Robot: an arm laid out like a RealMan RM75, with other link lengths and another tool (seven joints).
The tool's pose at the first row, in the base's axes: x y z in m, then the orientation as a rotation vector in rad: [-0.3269 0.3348 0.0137 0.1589 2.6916 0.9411]
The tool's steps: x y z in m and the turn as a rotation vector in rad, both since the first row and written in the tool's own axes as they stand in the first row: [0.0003 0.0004 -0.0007 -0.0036 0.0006 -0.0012]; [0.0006 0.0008 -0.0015 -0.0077 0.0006 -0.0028]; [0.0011 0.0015 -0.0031 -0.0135 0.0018 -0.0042]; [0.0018 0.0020 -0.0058 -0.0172 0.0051 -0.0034]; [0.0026 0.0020 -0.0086 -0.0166 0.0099 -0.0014]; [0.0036 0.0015 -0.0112 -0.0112 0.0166 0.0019]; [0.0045 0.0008 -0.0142 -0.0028 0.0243 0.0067]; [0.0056 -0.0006 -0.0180 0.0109 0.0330 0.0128]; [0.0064 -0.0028 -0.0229 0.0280 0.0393 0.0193]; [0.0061 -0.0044 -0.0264 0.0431 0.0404 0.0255]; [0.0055 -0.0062 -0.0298 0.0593 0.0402 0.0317]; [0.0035 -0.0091 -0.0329 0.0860 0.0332 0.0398]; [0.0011 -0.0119 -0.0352 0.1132 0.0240 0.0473]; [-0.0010 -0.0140 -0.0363 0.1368 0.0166 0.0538]
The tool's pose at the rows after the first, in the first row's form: [-0.3274 0.3348 0.0144 0.1563 2.6901 0.9457]; [-0.3279 0.3347 0.0152 0.1532 2.6877 0.9507]; [-0.3289 0.3343 0.0167 0.1496 2.6856 0.9584]; [-0.3303 0.3333 0.0189 0.1485 2.6868 0.9647]; [-0.3320 0.3318 0.0208 0.1493 2.6918 0.9660]; [-0.3337 0.3300 0.0222 0.1520 2.7012 0.9620]; [-0.3355 0.3279 0.0238 0.1570 2.7134 0.9547]; [-0.3377 0.3248 0.0255 0.1645 2.7294 0.9410]; [-0.3399 0.3203 0.0276 0.1743 2.7449 0.9218]; [-0.3407 0.3169 0.0293 0.1855 2.7544 0.9034]; [-0.3412 0.3134 0.0308 0.1976 2.7632 0.8831]; [-0.3403 0.3089 0.0318 0.2173 2.7706 0.8467]; [-0.3387 0.3048 0.0323 0.2371 2.7756 0.8088]; [-0.3370 0.3021 0.0323 0.2540 2.7801 0.7760]
